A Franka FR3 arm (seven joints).
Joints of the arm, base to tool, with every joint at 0 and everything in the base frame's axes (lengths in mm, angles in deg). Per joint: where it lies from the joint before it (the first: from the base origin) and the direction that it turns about. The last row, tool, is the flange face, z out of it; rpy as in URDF.
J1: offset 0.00 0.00 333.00 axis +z
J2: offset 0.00 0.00 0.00 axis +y
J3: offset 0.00 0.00 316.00 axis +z
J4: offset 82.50 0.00 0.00 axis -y
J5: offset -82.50 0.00 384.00 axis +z
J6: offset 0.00 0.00 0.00 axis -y
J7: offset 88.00 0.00 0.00 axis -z
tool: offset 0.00 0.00 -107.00 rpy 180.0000 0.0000 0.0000
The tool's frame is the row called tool.
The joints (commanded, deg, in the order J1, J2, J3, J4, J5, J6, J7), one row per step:
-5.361 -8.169 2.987 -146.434 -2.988 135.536 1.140
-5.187 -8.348 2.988 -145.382 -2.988 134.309 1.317
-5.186 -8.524 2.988 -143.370 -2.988 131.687 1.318
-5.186 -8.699 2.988 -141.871 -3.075 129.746 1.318
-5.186 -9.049 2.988 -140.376 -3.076 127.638 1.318
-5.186 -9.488 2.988 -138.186 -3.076 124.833 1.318
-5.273 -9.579 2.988 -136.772 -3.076 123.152 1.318
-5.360 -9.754 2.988 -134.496 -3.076 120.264 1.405
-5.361 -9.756 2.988 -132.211 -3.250 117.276 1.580
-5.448 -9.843 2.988 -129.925 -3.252 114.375 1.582
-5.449 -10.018 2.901 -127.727 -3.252 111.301 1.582
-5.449 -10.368 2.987 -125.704 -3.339 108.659 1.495
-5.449 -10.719 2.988 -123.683 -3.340 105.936 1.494
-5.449 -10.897 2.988 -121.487 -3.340 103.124 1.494
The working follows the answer.
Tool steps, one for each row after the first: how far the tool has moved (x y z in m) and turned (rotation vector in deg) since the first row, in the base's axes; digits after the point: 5 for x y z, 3 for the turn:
0.00395 0.00107 0.00699 -0.065 -0.011 -0.046
0.01045 0.00057 0.01894 -0.156 0.423 -0.145
0.01499 0.00018 0.02841 -0.289 0.692 -0.162
0.01883 -0.00017 0.03918 -0.373 0.956 -0.250
0.02442 -0.00062 0.05510 -0.485 1.132 -0.371
0.02802 -0.00160 0.06419 -0.538 1.308 -0.531
0.03291 -0.00275 0.07905 -0.625 1.740 -0.834
0.03723 -0.00334 0.09269 -0.848 2.436 -1.056
0.04097 -0.00446 0.10740 -0.917 2.962 -1.288
0.04321 -0.00555 0.12214 -0.966 3.661 -1.530
0.04475 -0.00515 0.13771 -1.128 3.936 -1.465
0.04542 -0.00534 0.15331 -1.196 4.285 -1.613
0.04623 -0.00553 0.16886 -1.248 4.721 -1.768

Tool pose at each row, in the base's axes (x y z in m, rotation vector in deg; rounded; the steps above come from the unrounded poses):
0.43635 -0.01909 0.31475 177.500 -2.124 -4.299
0.44030 -0.01802 0.32173 177.436 -2.198 -4.281
0.44680 -0.01852 0.33369 177.323 -2.340 -4.952
0.45134 -0.01891 0.34316 177.175 -2.360 -5.363
0.45518 -0.01926 0.35393 177.075 -2.489 -5.769
0.46077 -0.01971 0.36985 176.952 -2.673 -6.039
0.46436 -0.02069 0.37894 176.888 -2.915 -6.313
0.46926 -0.02184 0.39379 176.770 -3.371 -6.986
0.47358 -0.02243 0.40744 176.492 -3.694 -8.052
0.47732 -0.02355 0.42215 176.376 -4.035 -8.866
0.47955 -0.02464 0.43689 176.259 -4.386 -9.946
0.48109 -0.02424 0.45245 176.071 -4.278 -10.354
0.48177 -0.02442 0.46805 175.965 -4.494 -10.891
0.48258 -0.02462 0.48361 175.864 -4.719 -11.560

